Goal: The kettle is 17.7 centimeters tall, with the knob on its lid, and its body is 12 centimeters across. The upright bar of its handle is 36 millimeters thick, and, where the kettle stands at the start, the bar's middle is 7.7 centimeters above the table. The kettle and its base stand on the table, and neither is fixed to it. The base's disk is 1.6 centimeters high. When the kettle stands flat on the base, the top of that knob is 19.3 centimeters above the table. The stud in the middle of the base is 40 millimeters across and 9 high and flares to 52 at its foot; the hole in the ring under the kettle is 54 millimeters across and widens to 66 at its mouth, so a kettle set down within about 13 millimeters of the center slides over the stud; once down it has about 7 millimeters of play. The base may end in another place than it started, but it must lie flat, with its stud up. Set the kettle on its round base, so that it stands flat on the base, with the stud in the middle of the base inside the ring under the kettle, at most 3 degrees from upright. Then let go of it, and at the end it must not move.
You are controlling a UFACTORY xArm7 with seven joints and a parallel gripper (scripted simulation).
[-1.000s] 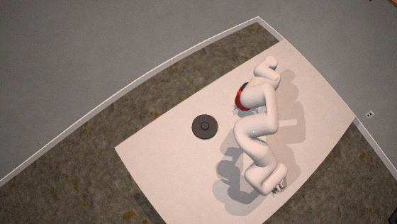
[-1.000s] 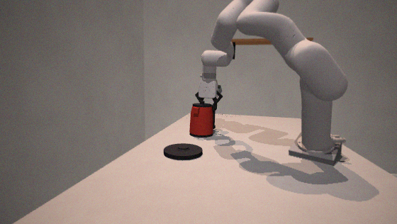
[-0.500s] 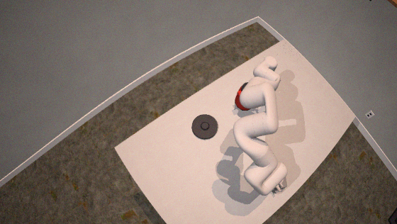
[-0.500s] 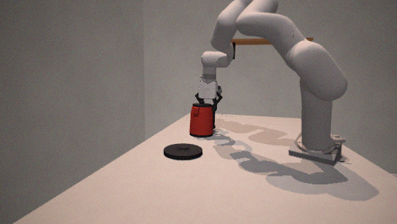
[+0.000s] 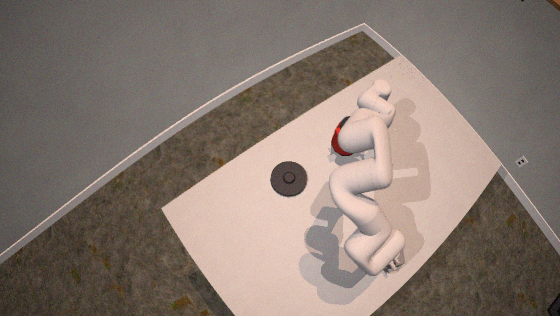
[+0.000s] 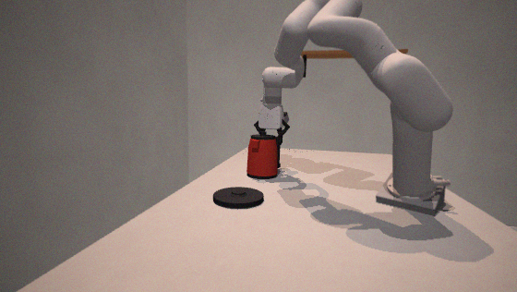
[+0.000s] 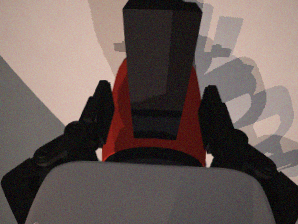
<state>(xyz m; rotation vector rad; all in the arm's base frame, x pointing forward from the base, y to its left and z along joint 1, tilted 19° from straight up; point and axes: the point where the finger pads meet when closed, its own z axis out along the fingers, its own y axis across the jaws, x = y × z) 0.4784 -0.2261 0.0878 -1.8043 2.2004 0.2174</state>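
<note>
The red kettle is 50 mm below my hand, 40 mm to the left of it and 10 mm ahead of it. The rest, counted from my hand: round black base (370 mm to the left, 120 mm below, 10 mm behind).
</note>
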